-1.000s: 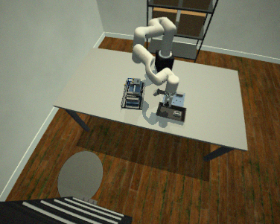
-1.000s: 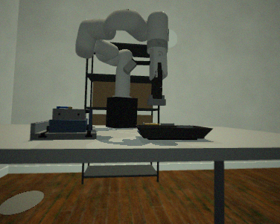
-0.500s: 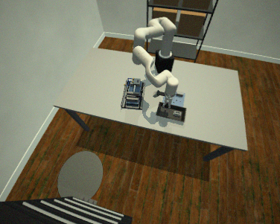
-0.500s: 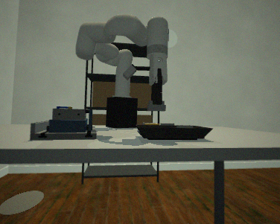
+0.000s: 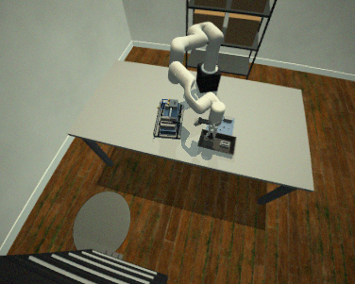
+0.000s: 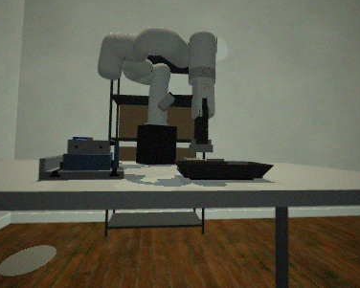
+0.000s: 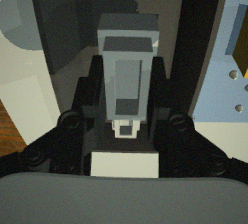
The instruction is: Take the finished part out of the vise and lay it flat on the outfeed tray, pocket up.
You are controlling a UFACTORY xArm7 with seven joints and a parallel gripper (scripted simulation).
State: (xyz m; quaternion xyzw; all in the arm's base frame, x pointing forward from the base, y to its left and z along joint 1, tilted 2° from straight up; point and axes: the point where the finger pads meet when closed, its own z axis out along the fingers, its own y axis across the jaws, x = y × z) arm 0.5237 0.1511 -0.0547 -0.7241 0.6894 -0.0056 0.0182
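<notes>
Right now my hand is 120 mm past the yellow block and 90 mm above it. The rest, counted from my hand: vise (90 mm behind, 320 mm to the right, 70 mm below); then blue plate (170 mm behind, 40 mm to the left, 110 mm below).
</notes>
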